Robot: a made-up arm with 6 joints. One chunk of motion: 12 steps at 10 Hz.
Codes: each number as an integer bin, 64 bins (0 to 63) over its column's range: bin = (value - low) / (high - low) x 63, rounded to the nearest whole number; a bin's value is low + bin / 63 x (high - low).
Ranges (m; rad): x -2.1..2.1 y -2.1..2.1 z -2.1..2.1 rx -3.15..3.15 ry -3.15..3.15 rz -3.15..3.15
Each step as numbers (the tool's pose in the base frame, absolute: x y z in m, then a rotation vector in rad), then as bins.
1 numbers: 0.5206 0.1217 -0.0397 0.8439 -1.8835 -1.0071
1 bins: 39 33 31 40 13 21
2 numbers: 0.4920 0.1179 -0.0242 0.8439 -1.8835 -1.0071
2 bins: 39 33 31 40 13 21
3 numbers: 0.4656 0.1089 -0.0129 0.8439 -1.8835 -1.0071
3 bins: 38 33 31 40 13 21
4 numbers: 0.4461 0.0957 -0.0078 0.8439 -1.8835 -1.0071
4 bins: 38 33 31 40 13 21
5 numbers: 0.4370 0.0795 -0.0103 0.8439 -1.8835 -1.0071
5 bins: 38 33 31 40 13 21
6 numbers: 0.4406 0.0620 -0.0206 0.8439 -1.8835 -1.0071
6 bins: 38 32 31 40 13 21
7 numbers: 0.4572 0.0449 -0.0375 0.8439 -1.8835 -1.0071
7 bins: 38 32 31 40 13 21
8 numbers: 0.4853 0.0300 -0.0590 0.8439 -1.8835 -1.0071
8 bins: 39 32 31 40 13 21
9 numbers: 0.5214 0.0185 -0.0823 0.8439 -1.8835 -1.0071
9 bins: 39 32 30 40 13 21
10 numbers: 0.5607 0.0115 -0.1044 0.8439 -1.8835 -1.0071
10 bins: 40 32 30 40 13 21
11 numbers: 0.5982 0.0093 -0.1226 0.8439 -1.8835 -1.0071
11 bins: 40 32 30 40 13 21
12 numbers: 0.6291 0.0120 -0.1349 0.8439 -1.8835 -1.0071
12 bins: 41 32 29 40 13 21
